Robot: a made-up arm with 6 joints.
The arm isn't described. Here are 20 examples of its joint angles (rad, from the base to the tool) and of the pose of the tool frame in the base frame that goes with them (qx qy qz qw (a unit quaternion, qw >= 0); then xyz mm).
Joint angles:
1: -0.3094 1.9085 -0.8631 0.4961 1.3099 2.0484
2: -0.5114 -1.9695 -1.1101 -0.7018 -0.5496 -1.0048
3: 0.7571 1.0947 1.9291 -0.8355 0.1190 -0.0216
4: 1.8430 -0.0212 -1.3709 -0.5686 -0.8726 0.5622
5: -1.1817 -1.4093 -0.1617 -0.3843 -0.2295 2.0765
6: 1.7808 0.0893 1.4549 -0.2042 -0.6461 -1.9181
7: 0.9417 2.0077 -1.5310 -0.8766 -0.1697 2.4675
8: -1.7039 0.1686 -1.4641 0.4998 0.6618 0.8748
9: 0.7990 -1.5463 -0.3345 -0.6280 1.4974 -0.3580
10: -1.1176 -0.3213 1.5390 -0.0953 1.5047 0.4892
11: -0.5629 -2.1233 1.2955 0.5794 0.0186 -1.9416
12: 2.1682 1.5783 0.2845 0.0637 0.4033 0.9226
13: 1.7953 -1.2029 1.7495 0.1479 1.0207 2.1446
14: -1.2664 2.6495 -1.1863 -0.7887 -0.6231 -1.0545
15: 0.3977 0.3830 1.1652 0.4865 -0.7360 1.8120
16: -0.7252 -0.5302 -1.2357 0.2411 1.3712 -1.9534
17: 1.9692 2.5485 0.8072 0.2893 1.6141 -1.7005
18: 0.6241 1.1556 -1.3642 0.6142 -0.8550 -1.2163
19: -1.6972 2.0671 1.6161 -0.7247 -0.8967 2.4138
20: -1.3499 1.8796 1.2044 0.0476 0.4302 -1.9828
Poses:
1: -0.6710 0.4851 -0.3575 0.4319 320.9 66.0 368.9
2: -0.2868 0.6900 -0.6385 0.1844 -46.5 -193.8 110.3
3: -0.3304 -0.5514 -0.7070 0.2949 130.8 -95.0 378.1
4: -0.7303 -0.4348 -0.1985 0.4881 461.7 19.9 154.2
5: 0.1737 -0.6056 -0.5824 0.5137 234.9 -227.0 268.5
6: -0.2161 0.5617 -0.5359 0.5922 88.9 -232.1 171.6
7: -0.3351 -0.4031 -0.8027 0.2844 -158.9 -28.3 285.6
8: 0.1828 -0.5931 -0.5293 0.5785 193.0 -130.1 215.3
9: 0.0296 -0.1788 -0.5229 0.8329 77.8 252.1 50.5
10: -0.3415 -0.2394 0.8122 0.4079 360.0 100.2 372.9
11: 0.8881 0.1351 -0.3770 0.2257 352.0 27.2 69.5
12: 0.1024 0.4006 0.4221 0.8068 91.0 203.1 20.9
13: 0.8245 -0.3941 0.1134 0.3898 347.2 38.3 154.9
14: 0.2925 -0.2879 0.6405 0.6490 -5.8 162.2 589.2
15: -0.5491 0.7796 0.1639 0.2526 -70.0 -122.2 457.7
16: -0.9024 0.1099 -0.4006 0.1143 109.5 -1.8 87.0
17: 0.0582 -0.8282 0.1226 0.5437 137.9 208.9 36.6
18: 0.7822 0.2792 -0.0758 0.5518 456.6 65.1 20.1
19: 0.8724 -0.0459 0.3947 0.2847 8.4 378.4 519.0
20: 0.1715 0.6321 0.7553 0.0221 4.1 96.8 455.1
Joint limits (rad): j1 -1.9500..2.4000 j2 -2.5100..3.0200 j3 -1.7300..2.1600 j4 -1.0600..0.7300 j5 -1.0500..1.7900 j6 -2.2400..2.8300
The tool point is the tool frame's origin. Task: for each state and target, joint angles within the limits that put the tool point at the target. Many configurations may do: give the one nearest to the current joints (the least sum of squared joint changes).
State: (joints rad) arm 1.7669 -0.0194 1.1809 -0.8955 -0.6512 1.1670
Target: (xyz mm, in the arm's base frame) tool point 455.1 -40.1 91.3
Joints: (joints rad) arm 1.8397 -0.3630 1.0127 -0.7363 -1.0500 1.5551
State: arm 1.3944 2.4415 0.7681 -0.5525 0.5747 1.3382
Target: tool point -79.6 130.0 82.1
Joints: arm 1.2801 2.4750 0.6977 -0.2601 0.3501 1.3471
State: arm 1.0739 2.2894 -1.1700 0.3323 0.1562 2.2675
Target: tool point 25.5 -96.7 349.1
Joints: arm 0.8576 2.4631 -1.4384 0.1409 0.1417 2.2374
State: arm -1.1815 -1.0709 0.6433 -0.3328 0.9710 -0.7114
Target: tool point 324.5 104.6 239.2
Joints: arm -1.4806 -0.8151 1.3080 0.0027 0.6659 -0.8731
